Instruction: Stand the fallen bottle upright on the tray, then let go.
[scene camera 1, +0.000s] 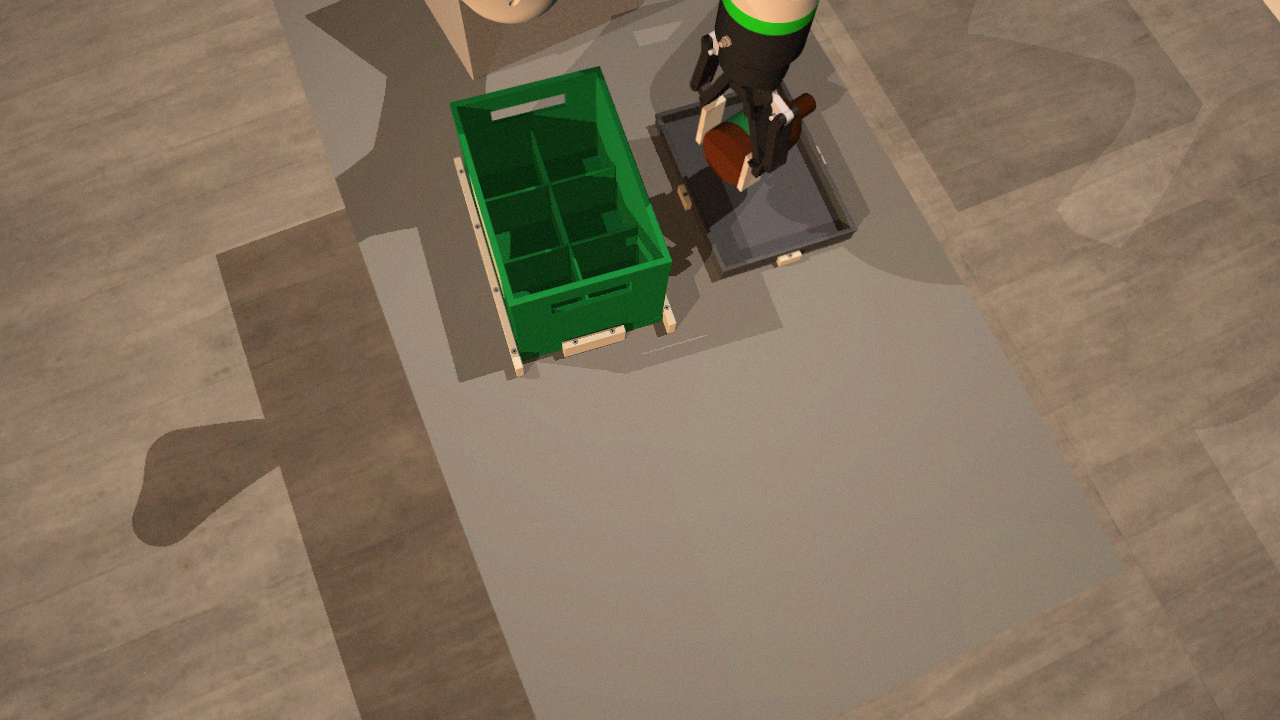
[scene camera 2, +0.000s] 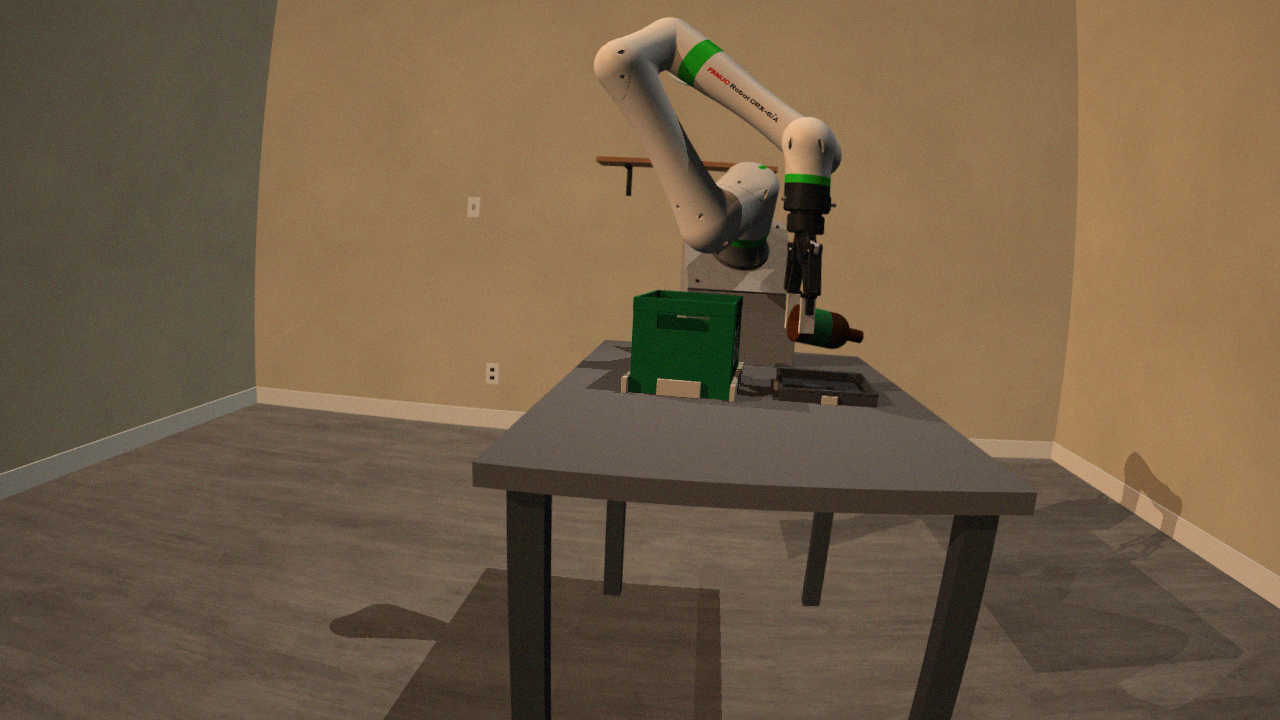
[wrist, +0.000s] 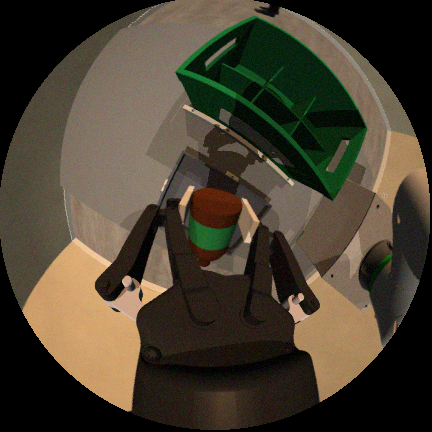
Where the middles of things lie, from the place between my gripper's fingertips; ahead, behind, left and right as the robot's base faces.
Scene:
The brown bottle (scene camera 1: 725, 146) lies 50 mm to the left of my hand, 30 mm behind it and 10 mm above it.

